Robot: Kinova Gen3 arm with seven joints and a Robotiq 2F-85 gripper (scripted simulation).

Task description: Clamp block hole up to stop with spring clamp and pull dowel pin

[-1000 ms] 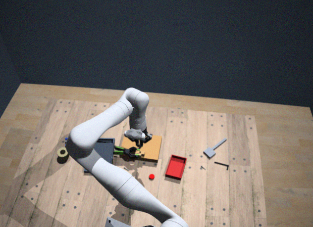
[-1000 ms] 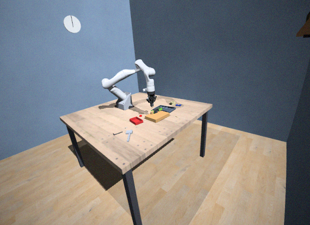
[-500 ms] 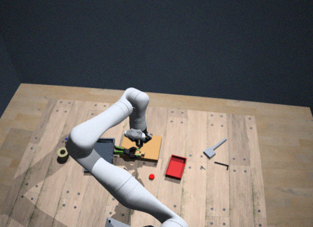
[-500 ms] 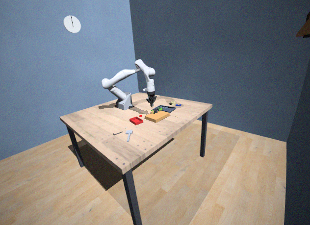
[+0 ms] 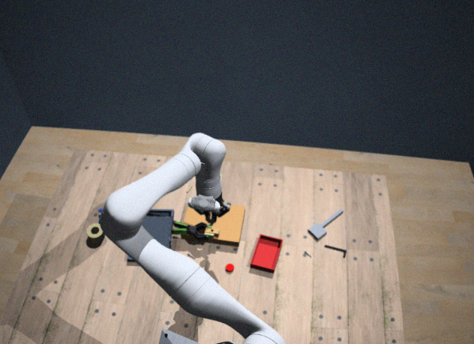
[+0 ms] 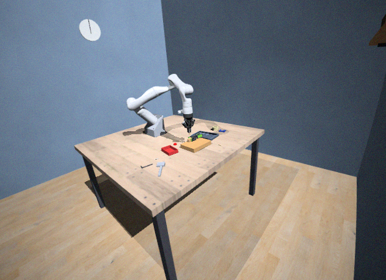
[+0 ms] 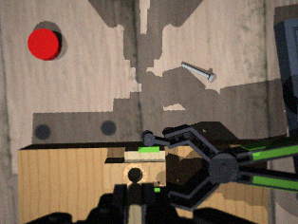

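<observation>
Now: the dowel pin 2 cm below my hand. The rest, counted from my hand: bench board (5 cm ahead, 1 cm to the left, 10 cm below); wooden block (8 cm below); red disc (10 cm behind, 8 cm to the right, 12 cm below).
</observation>
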